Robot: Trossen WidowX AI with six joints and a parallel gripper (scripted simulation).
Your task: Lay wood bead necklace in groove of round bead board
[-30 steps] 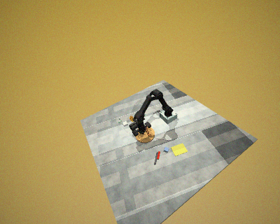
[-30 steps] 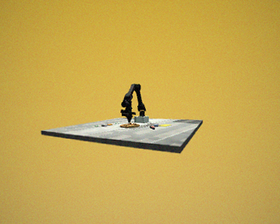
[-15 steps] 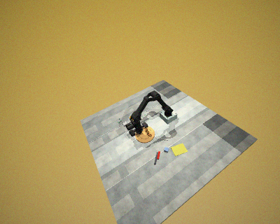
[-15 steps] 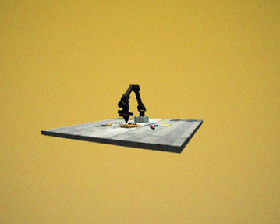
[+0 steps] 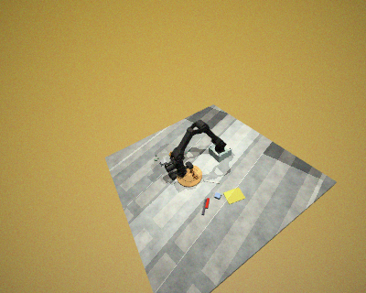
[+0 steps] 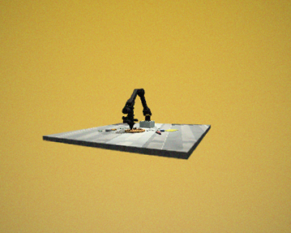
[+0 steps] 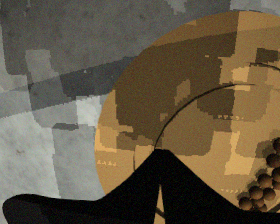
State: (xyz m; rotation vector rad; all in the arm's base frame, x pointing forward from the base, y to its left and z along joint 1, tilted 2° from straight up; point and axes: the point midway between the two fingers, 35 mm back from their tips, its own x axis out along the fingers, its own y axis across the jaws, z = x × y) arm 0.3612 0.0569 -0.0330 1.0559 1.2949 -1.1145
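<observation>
My gripper tip is now 5 cm past the round bead board and 1 cm above it. The rest, counted from my gripper tip: thin grey stick (18 cm behind, 13 cm to the left, 2 cm below); red-handled tool (27 cm to the left, 6 cm behind, 1 cm below); grey piece (22 cm to the right, 9 cm ahead, 1 cm below).
</observation>
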